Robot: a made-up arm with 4 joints. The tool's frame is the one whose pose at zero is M.
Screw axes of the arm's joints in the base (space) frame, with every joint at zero. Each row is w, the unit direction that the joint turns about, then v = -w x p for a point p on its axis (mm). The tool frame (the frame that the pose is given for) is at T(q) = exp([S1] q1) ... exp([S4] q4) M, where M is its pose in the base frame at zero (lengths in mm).
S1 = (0, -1, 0, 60.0, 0.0, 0.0)
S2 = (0, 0, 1, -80.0, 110.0, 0.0)
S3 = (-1, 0, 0, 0.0, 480.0, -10.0)
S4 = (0, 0, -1, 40.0, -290.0, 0.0)
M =
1 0 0 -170.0
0 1 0 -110.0
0 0 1 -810.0
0 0 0 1
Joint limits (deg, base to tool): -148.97..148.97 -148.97..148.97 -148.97..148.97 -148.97..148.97
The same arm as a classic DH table. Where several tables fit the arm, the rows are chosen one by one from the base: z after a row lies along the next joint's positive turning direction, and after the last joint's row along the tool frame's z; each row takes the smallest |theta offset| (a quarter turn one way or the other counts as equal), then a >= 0, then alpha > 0; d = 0 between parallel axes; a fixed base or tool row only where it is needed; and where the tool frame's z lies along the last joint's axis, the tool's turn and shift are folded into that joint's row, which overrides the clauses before.
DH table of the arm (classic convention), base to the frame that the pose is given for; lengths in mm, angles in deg. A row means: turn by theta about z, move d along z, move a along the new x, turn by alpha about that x. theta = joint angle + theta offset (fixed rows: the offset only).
base (fixed): a 0, alpha 90, d 60, theta offset 0
joint 1: a -110, alpha -90, d 80, theta offset 0
joint 2: a 70, alpha -90, d -540, theta offset 90
joint 3: a -30, alpha -90, d 180, theta offset 0
joint 4: a -138.9, alpha 180, d 0, theta offset -59.74
tool (fixed): a 0, alpha 0, d -330, theta offset -149.74
Joint limits (deg, base to tool): -148.97..148.97 -148.97..148.97 -148.97..148.97 -148.97..148.97

